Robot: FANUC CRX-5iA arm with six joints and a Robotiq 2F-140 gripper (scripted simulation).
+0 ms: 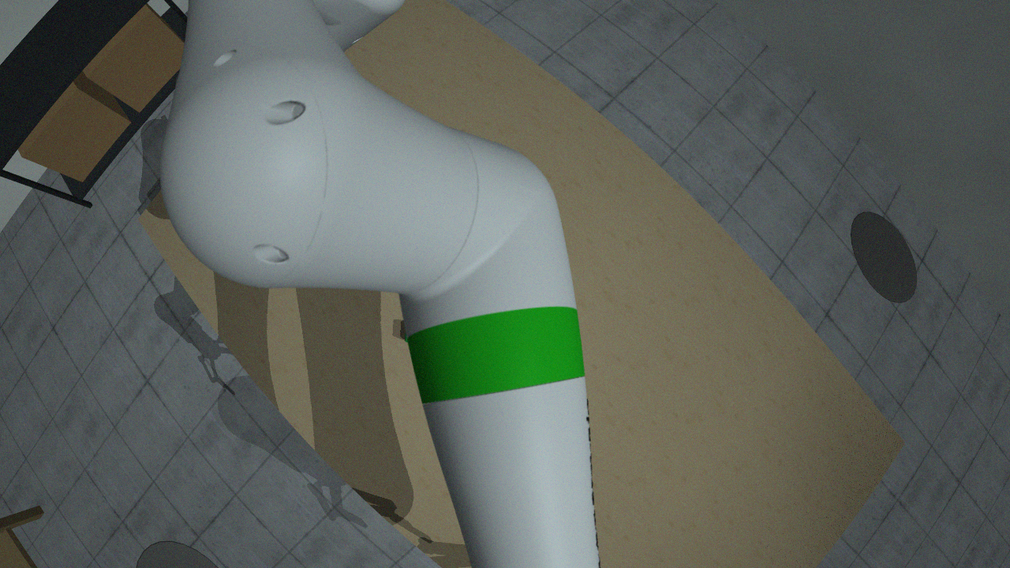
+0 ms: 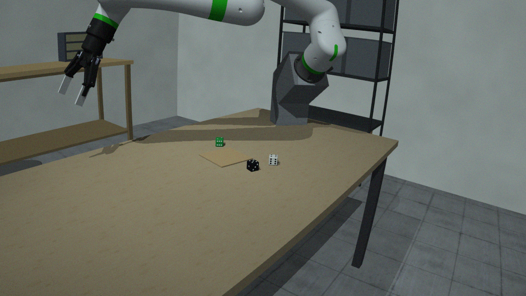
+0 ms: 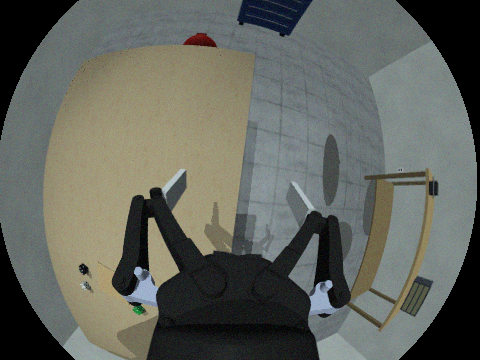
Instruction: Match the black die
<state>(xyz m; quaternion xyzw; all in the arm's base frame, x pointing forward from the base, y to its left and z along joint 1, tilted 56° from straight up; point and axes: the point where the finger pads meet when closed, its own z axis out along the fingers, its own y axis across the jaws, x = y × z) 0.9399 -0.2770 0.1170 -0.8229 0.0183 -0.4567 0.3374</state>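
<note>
Now: the black die 530 mm behind my hand, 340 mm to the left of it and 210 mm below it. The rest, counted from my hand: white die 630 mm behind, 330 mm to the left, 210 mm below; then green die 540 mm behind, 80 mm to the left, 210 mm below; then tan mat 510 mm behind, 200 mm to the left, 230 mm below.
</note>
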